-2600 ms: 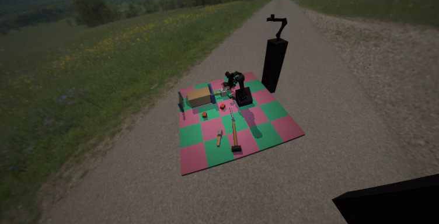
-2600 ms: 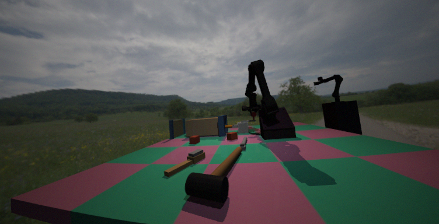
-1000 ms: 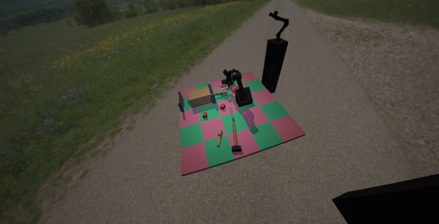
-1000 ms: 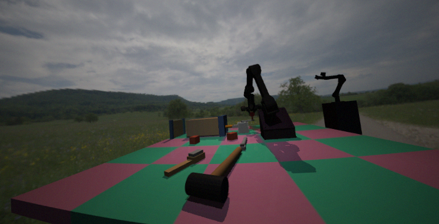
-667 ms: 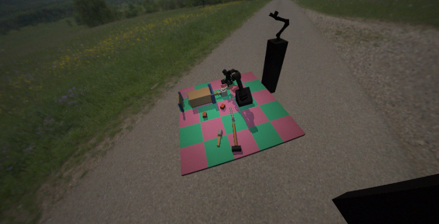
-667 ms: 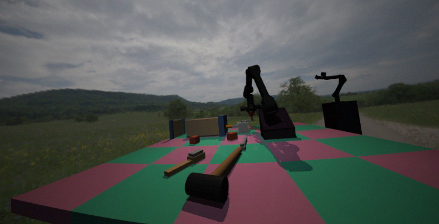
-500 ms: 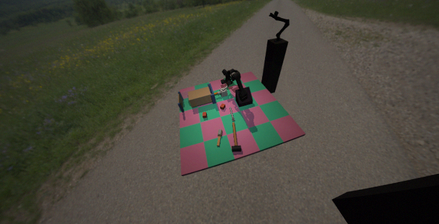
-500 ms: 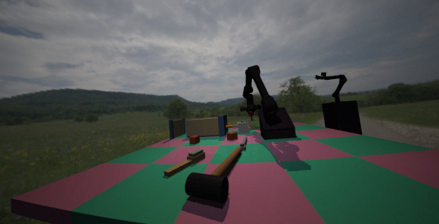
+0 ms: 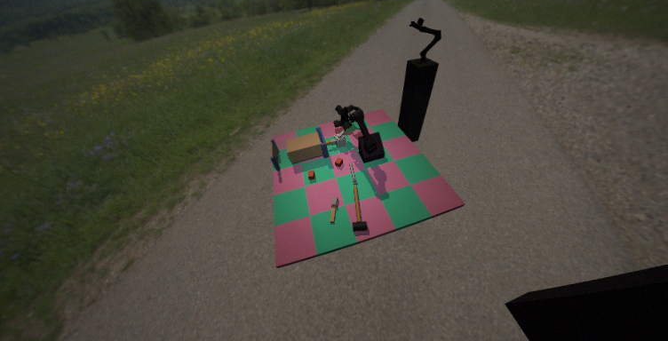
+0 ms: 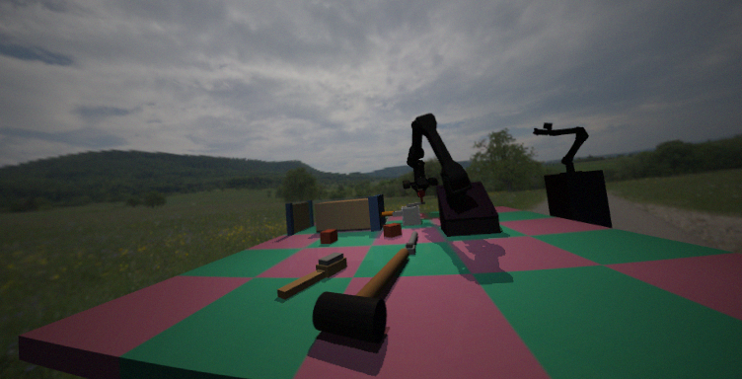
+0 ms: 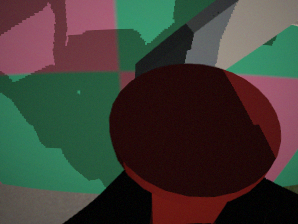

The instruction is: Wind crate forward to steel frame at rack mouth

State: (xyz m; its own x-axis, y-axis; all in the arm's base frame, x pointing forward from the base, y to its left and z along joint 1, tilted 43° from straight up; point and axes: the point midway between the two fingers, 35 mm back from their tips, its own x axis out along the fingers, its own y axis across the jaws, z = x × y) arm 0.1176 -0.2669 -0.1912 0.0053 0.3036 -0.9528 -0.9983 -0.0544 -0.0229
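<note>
The winch handle lies 20 mm ahead of my gripper tip, 50 mm to the left of it and 30 mm below it. From my gripper tip the other things lie so: grey winch (50 mm ahead, 80 mm to the left, 100 mm below); then red knob (20 mm to the left); then frame (230 mm ahead, 100 mm to the left, 20 mm below).
</note>
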